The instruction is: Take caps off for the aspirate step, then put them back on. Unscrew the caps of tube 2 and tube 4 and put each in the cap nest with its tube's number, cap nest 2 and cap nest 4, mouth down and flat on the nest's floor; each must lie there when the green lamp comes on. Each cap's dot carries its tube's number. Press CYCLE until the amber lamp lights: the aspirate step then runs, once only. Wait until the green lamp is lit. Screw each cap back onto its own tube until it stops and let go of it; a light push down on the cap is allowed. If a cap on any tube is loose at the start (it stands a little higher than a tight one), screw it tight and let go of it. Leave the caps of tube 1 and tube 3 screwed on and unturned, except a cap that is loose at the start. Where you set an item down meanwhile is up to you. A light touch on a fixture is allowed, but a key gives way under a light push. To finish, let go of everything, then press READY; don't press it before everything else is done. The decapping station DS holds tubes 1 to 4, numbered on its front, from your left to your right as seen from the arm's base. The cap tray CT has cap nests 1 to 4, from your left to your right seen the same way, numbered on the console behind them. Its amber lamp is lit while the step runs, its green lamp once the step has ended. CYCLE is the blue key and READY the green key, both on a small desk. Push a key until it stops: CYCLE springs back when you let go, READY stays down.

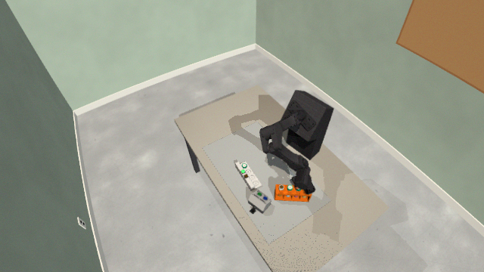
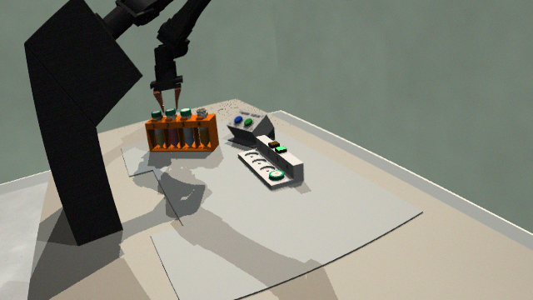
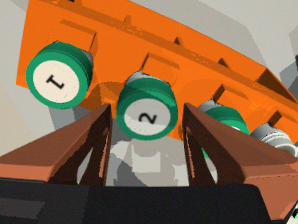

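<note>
My hand is 5 cm past the cap 1, 2 cm to the right of it and 1 cm above it. From my hand the other things lie so: green ready key: 23 cm ahead, 6 cm to the right, 6 cm below; then blue cycle key: 20 cm ahead, 2 cm to the right, 6 cm below.
</note>
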